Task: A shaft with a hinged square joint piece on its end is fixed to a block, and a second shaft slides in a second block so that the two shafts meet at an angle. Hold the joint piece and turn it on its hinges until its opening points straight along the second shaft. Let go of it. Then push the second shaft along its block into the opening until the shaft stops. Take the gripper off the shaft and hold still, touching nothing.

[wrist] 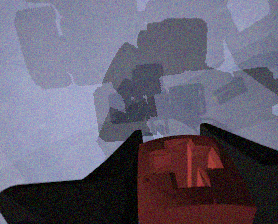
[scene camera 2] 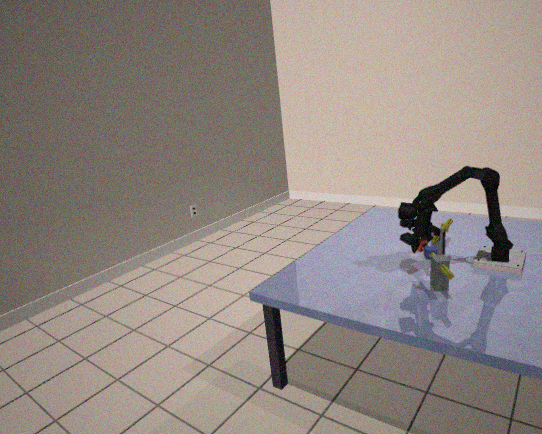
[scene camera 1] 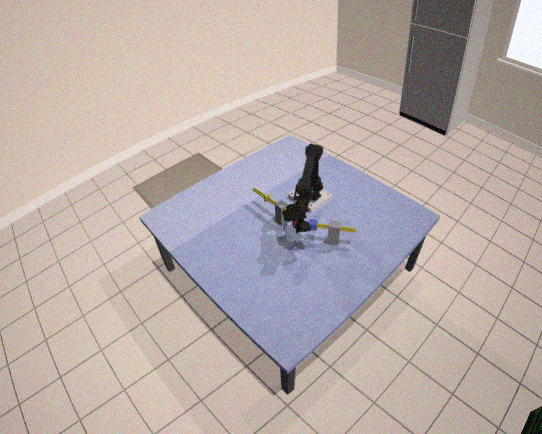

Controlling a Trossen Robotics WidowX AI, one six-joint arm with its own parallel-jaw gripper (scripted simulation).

Path:
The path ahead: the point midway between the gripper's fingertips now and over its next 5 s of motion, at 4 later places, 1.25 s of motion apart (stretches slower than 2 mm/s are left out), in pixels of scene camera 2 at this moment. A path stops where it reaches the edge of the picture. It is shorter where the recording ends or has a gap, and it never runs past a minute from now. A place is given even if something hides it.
The gripper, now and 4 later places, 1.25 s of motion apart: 417,251; 422,251; 428,253; 430,245; 431,219

